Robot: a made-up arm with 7 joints. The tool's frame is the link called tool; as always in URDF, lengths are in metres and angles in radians. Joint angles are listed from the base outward. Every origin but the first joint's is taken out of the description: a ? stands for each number. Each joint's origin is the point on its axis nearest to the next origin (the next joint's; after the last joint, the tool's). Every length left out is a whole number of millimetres.
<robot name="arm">
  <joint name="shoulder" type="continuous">
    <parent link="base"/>
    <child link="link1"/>
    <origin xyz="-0.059 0.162 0.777" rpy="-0.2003 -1.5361 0"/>
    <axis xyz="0 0 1"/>
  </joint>
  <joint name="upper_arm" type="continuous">
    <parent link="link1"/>
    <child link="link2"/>
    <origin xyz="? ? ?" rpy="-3.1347 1.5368 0"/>
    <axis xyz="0 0 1"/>
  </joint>
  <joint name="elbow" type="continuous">
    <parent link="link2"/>
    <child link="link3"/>
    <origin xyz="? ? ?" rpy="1.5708 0 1.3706"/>
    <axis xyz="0 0 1"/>
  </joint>
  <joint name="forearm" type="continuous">
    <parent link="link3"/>
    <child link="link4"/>
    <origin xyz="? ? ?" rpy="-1.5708 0 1.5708"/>
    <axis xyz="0 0 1"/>
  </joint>
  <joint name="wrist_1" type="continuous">
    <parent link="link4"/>
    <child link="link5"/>
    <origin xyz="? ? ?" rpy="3.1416 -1.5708 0"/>
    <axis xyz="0 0 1"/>
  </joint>
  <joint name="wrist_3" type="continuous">
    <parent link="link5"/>
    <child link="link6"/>
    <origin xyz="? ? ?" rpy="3.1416 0 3.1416"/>
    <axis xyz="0 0 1"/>
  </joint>
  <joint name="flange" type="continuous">
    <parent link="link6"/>
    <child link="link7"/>
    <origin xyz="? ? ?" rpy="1.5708 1.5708 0"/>
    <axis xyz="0 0 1"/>
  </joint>
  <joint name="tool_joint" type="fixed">
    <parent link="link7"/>
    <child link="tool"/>
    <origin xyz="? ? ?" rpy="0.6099 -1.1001 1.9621"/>
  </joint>
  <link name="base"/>
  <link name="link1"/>
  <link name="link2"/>
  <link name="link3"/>
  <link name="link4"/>
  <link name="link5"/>
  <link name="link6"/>
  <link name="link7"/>
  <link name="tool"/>
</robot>
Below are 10 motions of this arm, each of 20 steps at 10 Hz.
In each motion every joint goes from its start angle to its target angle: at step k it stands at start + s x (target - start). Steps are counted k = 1, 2, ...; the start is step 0. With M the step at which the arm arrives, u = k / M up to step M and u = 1 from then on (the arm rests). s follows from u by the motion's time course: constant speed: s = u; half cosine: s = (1 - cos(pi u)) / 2; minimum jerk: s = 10 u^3 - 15 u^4 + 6 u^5.
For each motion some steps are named. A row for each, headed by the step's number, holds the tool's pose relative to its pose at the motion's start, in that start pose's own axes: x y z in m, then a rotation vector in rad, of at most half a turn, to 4 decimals.
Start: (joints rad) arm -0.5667 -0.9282 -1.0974 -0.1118 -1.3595 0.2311 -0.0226
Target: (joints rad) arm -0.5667 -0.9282 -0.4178 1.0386 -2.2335 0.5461 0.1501
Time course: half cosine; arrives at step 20
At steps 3, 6, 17, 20:
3: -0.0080 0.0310 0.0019 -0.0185 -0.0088 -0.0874
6: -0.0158 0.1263 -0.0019 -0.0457 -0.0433 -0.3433
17: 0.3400 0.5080 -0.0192 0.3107 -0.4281 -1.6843
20: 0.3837 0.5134 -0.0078 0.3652 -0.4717 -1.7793

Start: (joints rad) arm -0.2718 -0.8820 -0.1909 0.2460 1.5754 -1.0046 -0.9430
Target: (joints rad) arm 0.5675 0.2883 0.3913 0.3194 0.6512 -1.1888 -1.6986
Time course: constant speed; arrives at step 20
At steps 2, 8, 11, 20:
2: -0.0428 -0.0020 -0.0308 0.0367 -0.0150 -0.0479
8: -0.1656 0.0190 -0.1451 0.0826 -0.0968 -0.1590
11: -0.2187 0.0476 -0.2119 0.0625 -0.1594 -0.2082
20: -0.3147 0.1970 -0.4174 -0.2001 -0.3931 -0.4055

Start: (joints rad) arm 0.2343 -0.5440 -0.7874 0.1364 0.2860 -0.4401 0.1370
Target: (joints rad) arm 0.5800 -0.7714 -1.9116 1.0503 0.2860 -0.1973 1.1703
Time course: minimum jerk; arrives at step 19
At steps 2, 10, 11, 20:
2: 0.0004 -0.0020 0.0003 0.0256 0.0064 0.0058
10: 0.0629 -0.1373 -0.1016 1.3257 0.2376 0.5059
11: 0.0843 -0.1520 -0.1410 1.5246 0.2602 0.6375
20: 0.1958 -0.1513 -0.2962 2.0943 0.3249 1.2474

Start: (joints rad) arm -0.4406 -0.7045 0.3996 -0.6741 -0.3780 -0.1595 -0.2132
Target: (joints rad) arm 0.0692 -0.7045 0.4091 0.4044 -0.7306 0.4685 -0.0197
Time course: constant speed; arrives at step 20
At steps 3, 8, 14, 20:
3: 0.0110 -0.0059 0.0837 -0.0738 0.2599 0.0323
8: 0.0778 0.0167 0.2092 -0.2559 0.6541 0.0598
14: 0.1988 0.1064 0.3007 -0.5715 1.0316 0.0572
20: 0.2998 0.2497 0.3072 -0.9795 1.2579 0.0295

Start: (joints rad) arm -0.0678 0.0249 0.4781 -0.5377 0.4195 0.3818 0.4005
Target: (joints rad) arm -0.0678 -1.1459 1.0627 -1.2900 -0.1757 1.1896 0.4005
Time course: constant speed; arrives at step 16
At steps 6, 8, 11, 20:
6: -0.0725 0.2768 0.0009 -0.0889 -0.0750 -0.7729
8: -0.0558 0.3506 -0.0083 -0.1178 -0.1296 -0.9949
11: -0.0103 0.4341 -0.0241 -0.1567 -0.2337 -1.2898
20: 0.0867 0.5111 -0.0378 -0.2003 -0.4428 -1.6798

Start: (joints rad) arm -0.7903 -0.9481 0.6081 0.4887 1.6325 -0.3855 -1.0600
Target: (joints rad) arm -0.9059 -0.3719 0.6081 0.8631 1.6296 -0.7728 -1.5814
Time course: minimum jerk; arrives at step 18
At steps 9, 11, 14, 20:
9: 0.0602 -0.0453 -0.1425 -0.1068 -0.4112 0.0029
11: 0.0994 -0.0627 -0.1888 -0.1272 -0.5679 -0.0059
14: 0.1498 -0.0793 -0.2305 -0.1333 -0.7312 -0.0218
20: 0.1685 -0.0841 -0.2426 -0.1314 -0.7847 -0.0286

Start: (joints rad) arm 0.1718 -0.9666 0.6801 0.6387 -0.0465 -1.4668 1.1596
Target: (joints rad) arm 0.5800 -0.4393 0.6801 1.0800 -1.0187 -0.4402 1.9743
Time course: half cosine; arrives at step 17
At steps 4, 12, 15, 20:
4: -0.0113 0.0125 0.0093 0.2149 -0.0221 -0.1025
12: 0.0909 0.1457 0.1012 1.0448 -0.4322 -0.6835
15: 0.1664 0.1746 0.1191 1.1388 -0.6327 -0.8088
20: 0.1842 0.1791 0.1217 1.1512 -0.6787 -0.8313

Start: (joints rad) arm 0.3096 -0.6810 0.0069 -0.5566 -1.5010 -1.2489 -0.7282
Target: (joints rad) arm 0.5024 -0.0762 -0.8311 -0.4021 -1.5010 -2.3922 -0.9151
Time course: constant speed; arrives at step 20
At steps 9, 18, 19, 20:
9: 0.1324 -0.0045 -0.1166 0.3967 -0.3364 0.4478
18: 0.2354 0.1361 -0.1819 0.9731 -0.6074 0.7056
19: 0.2406 0.1571 -0.1826 1.0464 -0.6283 0.7195
20: 0.2443 0.1785 -0.1818 1.1212 -0.6466 0.7302

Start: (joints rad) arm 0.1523 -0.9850 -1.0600 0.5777 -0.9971 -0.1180 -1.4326
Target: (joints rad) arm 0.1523 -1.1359 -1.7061 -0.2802 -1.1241 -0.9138 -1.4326
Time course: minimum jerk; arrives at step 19
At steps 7, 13, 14, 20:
7: 0.0043 0.0502 -0.0341 0.3768 -0.0930 -0.0305
13: 0.0048 0.1530 0.0123 1.1270 -0.1079 -0.1762
14: 0.0043 0.1598 0.0268 1.2109 -0.0911 -0.2005
20: 0.0038 0.1671 0.0554 1.3533 -0.0509 -0.2464

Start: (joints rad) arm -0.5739 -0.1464 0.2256 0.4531 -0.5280 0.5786 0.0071
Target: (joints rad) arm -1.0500 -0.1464 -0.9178 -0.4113 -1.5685 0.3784 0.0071
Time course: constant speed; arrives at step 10
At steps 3, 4, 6, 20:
3: -0.0700 -0.0089 0.0484 0.3134 0.2601 0.0241
4: -0.0898 -0.0195 0.0744 0.4045 0.3667 0.0371
6: -0.1167 -0.0543 0.1344 0.5605 0.6064 0.0714
20: -0.0939 -0.1583 0.2453 0.7402 1.1707 0.1710

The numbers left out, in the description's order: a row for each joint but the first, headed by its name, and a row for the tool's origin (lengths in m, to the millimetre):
upper_arm: -0.385 -0.122 0
elbow: 0.04 0.12 0
forearm: 0.051 -0.053 0
wrist_1: 0.025 -0.036 0
wrist_3: 0.069 0.093 0
flange: 0.078 0.306 0
tool: 0.064 -0.075 0

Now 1 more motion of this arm.
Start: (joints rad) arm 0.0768 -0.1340 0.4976 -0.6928 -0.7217 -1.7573 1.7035
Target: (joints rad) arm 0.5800 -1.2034 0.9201 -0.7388 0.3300 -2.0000 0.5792
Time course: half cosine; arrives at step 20
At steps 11, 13, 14, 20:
11: 0.0164 0.0566 0.0302 -0.3364 0.4602 -0.0574
13: 0.0375 0.0427 0.0406 -0.3775 0.5467 0.0675
14: 0.0482 0.0325 0.0438 -0.3892 0.5712 0.1396
20: 0.0851 -0.0120 0.0438 -0.3968 0.5732 0.4068

